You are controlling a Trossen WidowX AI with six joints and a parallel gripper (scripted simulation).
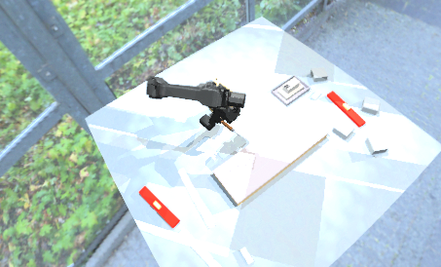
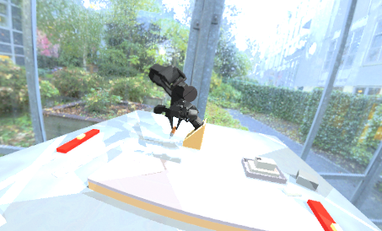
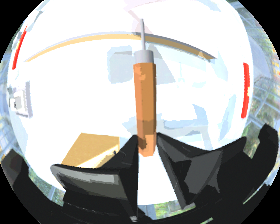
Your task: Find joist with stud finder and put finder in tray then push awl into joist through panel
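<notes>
Now: gripper tip 60 mm short of the awl and 10 mm to the right of it. Also, from my gripper tip: tray: 20 mm ahead, 420 mm to the left, 100 mm below; stud finder: 20 mm ahead, 410 mm to the left, 70 mm below; light: 20 mm ahead, 400 mm to the left, 50 mm below.
</notes>
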